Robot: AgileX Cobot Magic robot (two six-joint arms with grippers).
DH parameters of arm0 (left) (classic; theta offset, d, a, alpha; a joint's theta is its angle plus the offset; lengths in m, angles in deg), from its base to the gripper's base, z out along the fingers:
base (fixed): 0 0 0 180
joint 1: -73.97 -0.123 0 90
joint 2: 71.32 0 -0.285 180
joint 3: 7.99 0 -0.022 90
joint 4: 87.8 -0.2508 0 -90
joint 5: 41.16 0 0.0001 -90
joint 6: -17.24 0.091 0 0
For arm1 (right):
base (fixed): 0 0 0 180
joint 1: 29.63 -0.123 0 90
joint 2: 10.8 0 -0.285 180
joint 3: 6.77 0 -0.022 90
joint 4: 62.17 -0.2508 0 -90
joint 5: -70.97 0 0.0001 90
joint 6: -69.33 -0.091 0 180
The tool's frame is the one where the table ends.
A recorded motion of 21 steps. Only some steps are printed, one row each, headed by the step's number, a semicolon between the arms.
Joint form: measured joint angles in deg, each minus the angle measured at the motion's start. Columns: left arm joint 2, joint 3, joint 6, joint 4, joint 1, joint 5; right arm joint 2, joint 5, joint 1, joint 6, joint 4, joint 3.
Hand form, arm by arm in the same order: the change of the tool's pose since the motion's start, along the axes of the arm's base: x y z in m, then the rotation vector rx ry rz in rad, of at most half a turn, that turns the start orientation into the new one. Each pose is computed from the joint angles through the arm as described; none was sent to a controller.
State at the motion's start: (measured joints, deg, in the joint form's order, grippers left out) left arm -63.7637 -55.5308 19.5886 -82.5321 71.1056 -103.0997; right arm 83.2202 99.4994 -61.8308 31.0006 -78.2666 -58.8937
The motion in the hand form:
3: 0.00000 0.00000 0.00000 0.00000 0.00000 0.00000; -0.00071 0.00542 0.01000 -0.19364 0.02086 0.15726
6: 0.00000 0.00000 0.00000 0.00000 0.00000 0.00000; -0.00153 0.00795 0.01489 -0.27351 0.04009 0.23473
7: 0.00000 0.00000 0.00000 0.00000 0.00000 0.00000; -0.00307 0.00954 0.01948 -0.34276 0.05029 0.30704
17: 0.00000 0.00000 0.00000 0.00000 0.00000 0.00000; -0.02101 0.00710 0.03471 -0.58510 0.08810 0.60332
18: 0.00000 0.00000 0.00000 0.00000 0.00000 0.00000; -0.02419 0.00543 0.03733 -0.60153 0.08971 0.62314
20: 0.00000 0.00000 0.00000 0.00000 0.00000 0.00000; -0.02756 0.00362 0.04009 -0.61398 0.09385 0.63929
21: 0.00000 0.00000 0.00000 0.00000 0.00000 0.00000; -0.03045 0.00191 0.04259 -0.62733 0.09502 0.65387
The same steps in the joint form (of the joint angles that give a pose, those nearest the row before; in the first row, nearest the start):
3: 0.00 0.00 0.00 0.00 0.00 0.00; -2.58 -11.92 0.00 13.18 0.29 3.32
6: 0.00 0.00 0.00 0.00 0.00 0.00; -3.61 -18.05 0.00 18.80 0.28 5.10
7: 0.00 0.00 0.00 0.00 0.00 0.00; -4.58 -23.09 0.00 23.83 0.35 6.47
17: 0.00 0.00 0.00 0.00 0.00 0.00; -9.68 -41.88 0.00 41.09 1.89 9.28
18: 0.00 0.00 0.00 0.00 0.00 0.00; -10.71 -43.60 0.00 41.43 2.81 9.28
20: 0.00 0.00 0.00 0.00 0.00 0.00; -11.80 -45.38 0.00 41.54 3.61 9.28
21: 0.00 0.00 0.00 0.00 0.00 0.00; -12.78 -46.87 0.00 41.71 4.41 9.28

